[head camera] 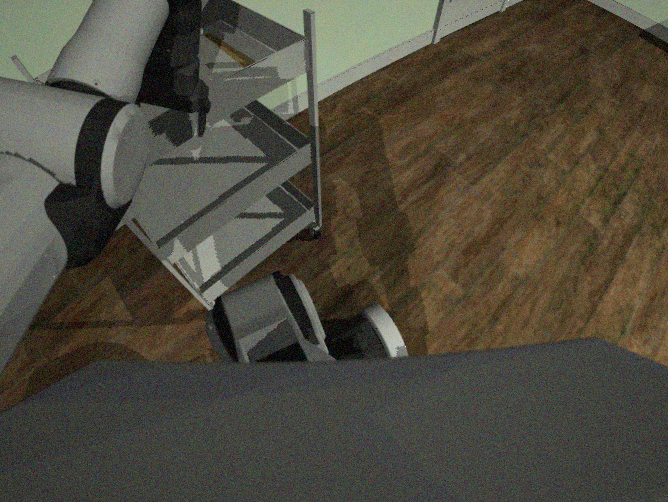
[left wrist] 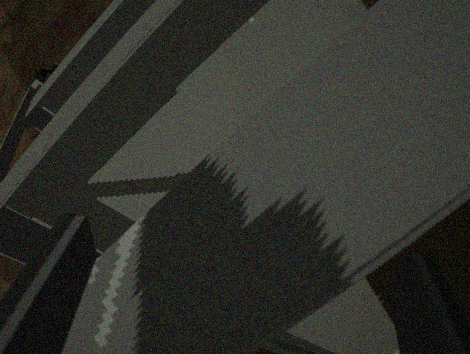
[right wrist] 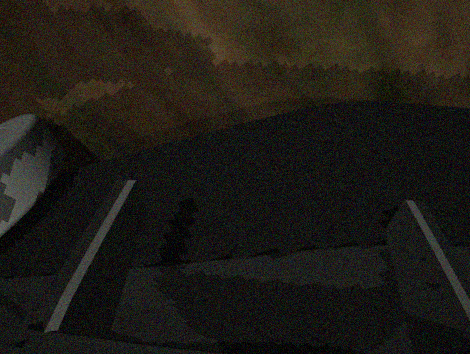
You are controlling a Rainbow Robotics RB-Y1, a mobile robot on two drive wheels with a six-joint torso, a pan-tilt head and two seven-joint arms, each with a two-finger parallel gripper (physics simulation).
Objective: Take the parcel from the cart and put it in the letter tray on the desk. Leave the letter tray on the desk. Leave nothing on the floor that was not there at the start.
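Places are measured from the robot's base along level axes (x ahead, y left, z up), in metres.
Where they show: left gripper, fingertip midpoint: (head camera: pixel 168 126) (left wrist: pixel 246 255); right gripper, fingertip midpoint: (right wrist: pixel 267 206).
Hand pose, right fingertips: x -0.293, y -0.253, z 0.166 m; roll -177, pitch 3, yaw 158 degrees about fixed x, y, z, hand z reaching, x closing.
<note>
Each offset is from my right fingertips to the top centre of the thing. "spot": to the spot under its first point. Level surfaces: height alone.
The grey metal cart (head camera: pixel 310 70) (left wrist: pixel 325 100) stands at the upper left in the head view, with stacked shelves. My left gripper (head camera: pixel 199 132) (left wrist: pixel 246 255) is over the cart's shelves, its fingers wide open with nothing between them. Jagged dark shadow lies on the pale shelf in the left wrist view. My right gripper (right wrist: pixel 267 206) is open and empty, in front of a dark surface. No parcel, letter tray or desk can be made out. A thin orange-brown strip @(0.827 m ahead, 0.167 m left, 0.507 m up) (head camera: pixel 229 49) shows at the cart's upper part; I cannot tell what it is.
Brown wooden floor @(0.166 m down) (head camera: pixel 513 188) spreads right of the cart. A pale green wall with white skirting (head camera: pixel 378 60) runs behind it. Rounded grey and black parts @(spot: 0.366 m ahead, 0.240 m left, 0.340 m up) (head camera: pixel 264 310), apparently my own body, are close to the cart's lower corner. A large dark grey surface (head camera: pixel 334 426) fills the bottom.
</note>
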